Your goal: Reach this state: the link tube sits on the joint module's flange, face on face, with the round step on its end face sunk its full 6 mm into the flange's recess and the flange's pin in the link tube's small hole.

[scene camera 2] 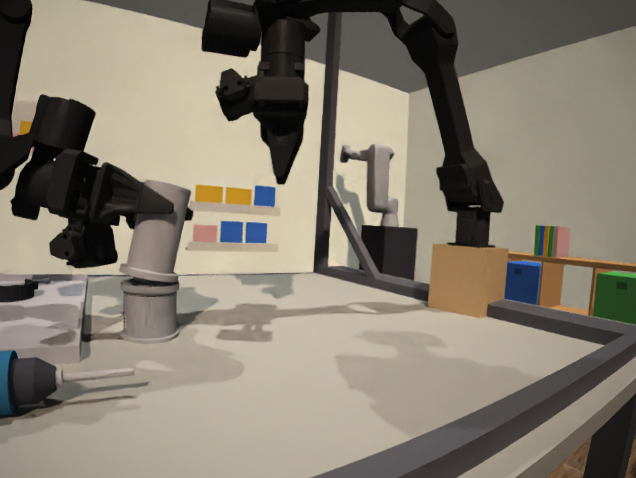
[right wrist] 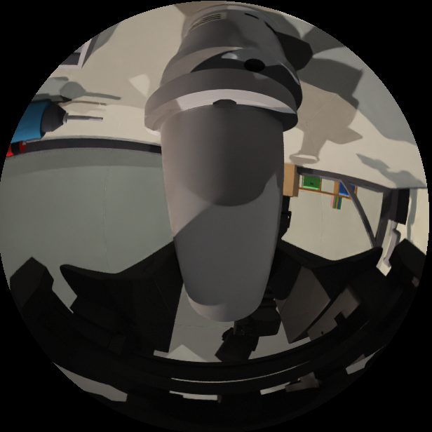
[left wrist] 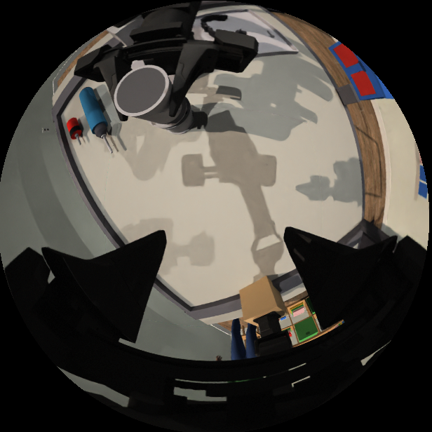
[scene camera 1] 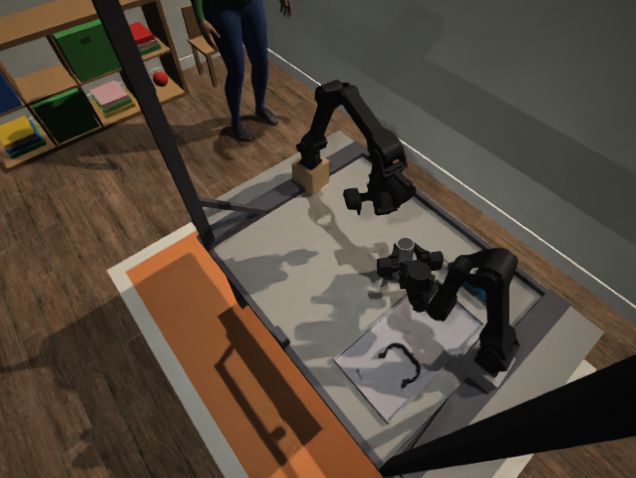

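Where they show: left gripper, fingertip midpoint: (scene camera 2: 280, 180) (scene camera 1: 373, 211); right gripper, fingertip midpoint: (scene camera 2: 183, 212) (scene camera 1: 403, 242); left arm's base, origin of the base link: (scene camera 2: 471, 246) (scene camera 1: 310, 161); right arm's base, origin of the base link: (scene camera 1: 490, 360).
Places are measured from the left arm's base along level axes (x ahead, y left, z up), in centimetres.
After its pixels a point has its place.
Note:
The grey link tube (scene camera 1: 405, 250) {x 49.0, y -15.2, z 5.5 cm} (scene camera 2: 154, 246) {x 49.7, y -10.8, z -0.9 cm} (left wrist: 142, 91) (right wrist: 225, 175) is tilted over the joint module (scene camera 2: 150, 313) {x 50.0, y -10.8, z -7.9 cm} (left wrist: 184, 122) (right wrist: 235, 32), which stands upright on the table. In scene camera 2 their rims are very close at the picture's right and a dark wedge gap shows toward the left; whether they touch, and the pin, cannot be seen. Part of the module's flange face with a dark hole shows in the right wrist view. My right gripper (scene camera 2: 177, 209) {x 46.5, y -11.3, z 2.7 cm} (left wrist: 146, 117) (right wrist: 222, 238) is shut on the tube's upper part. My left gripper (scene camera 2: 281, 180) {x 34.2, y -10.6, z 7.4 cm} (left wrist: 226, 235) is open and empty, high above the table.
A blue screwdriver-like tool (scene camera 2: 6, 382) {x 63.2, y 0.9, z -8.2 cm} (left wrist: 93, 111) (right wrist: 32, 121) and a red one (left wrist: 74, 128) (right wrist: 16, 148) lie near the module. A pale tray (scene camera 1: 359, 359) {x 55.4, y -44.5, z -10.7 cm} holds a black curved cable (scene camera 1: 415, 362) {x 68.3, y -35.6, z -9.3 cm}. A dark frame borders the table.

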